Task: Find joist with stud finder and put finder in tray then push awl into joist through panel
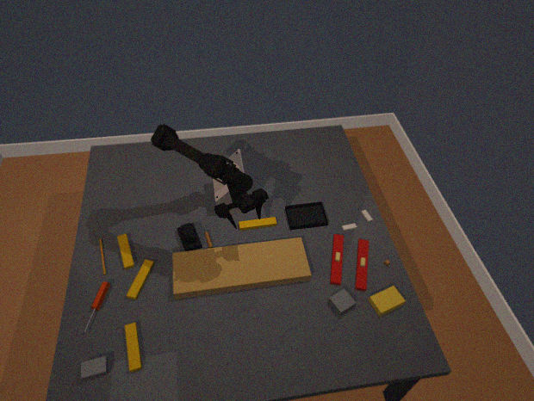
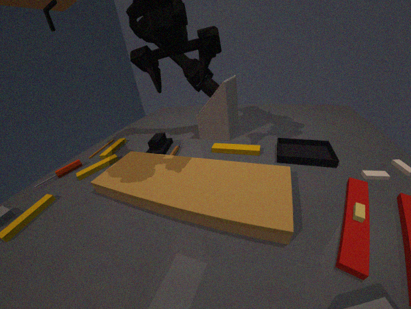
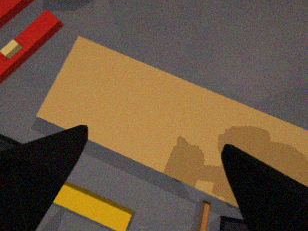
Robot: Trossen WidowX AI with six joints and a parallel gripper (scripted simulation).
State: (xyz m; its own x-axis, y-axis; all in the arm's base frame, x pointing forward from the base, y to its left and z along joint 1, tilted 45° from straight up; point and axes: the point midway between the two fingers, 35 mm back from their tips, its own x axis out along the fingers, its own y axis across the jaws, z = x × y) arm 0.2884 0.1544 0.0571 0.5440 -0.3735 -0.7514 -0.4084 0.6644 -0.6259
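The square indicator light is 8 cm behind my gripper tip, 23 cm to the right of it and 19 cm below it. Also, from my gripper tip: stud finder (9 cm behind, 24 cm to the right, 20 cm below); then black tray (22 cm behind, 25 cm to the left, 23 cm below); then awl (13 cm behind, 17 cm to the right, 24 cm below).
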